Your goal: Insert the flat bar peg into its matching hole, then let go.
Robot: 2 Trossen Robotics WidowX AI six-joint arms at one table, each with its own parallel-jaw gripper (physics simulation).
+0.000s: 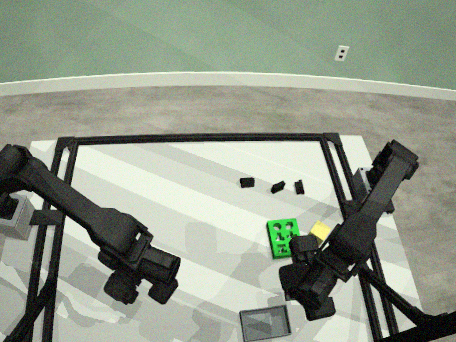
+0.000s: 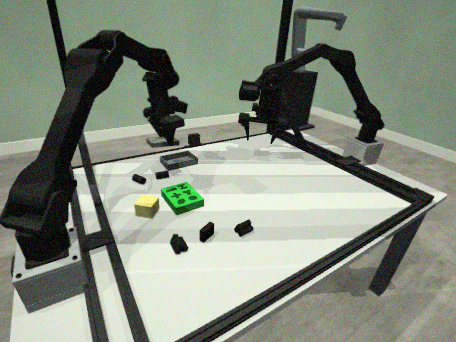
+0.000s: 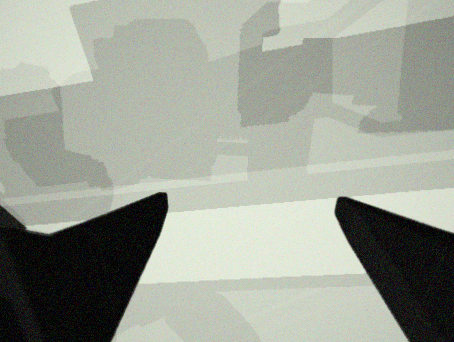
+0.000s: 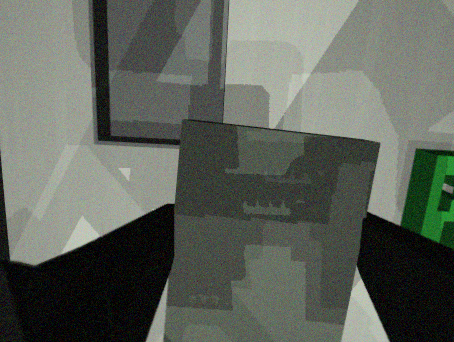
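The green board (image 1: 273,243) (image 2: 191,204) (image 4: 430,205) with shaped holes lies flat on the table. Three dark pegs lie apart from it: one that looks flat (image 1: 278,187) (image 2: 206,231), one (image 1: 247,182) (image 2: 244,228) and another (image 1: 299,187) (image 2: 178,243). Two more pegs (image 2: 139,178) (image 2: 162,175) lie between board and tray. Which is the flat bar is hard to tell. My right gripper (image 2: 170,138) (image 4: 263,219) is shut on a grey-green flat slab (image 2: 155,142) (image 4: 210,250), above the table near the tray. My left gripper (image 2: 260,139) (image 3: 251,202) is open and empty, away from the board.
A grey open tray (image 1: 241,325) (image 2: 179,167) (image 4: 101,75) stands near the right gripper. A yellow block (image 1: 320,231) (image 2: 147,206) stands beside the green board. A black frame (image 1: 200,138) runs along the table's edges.
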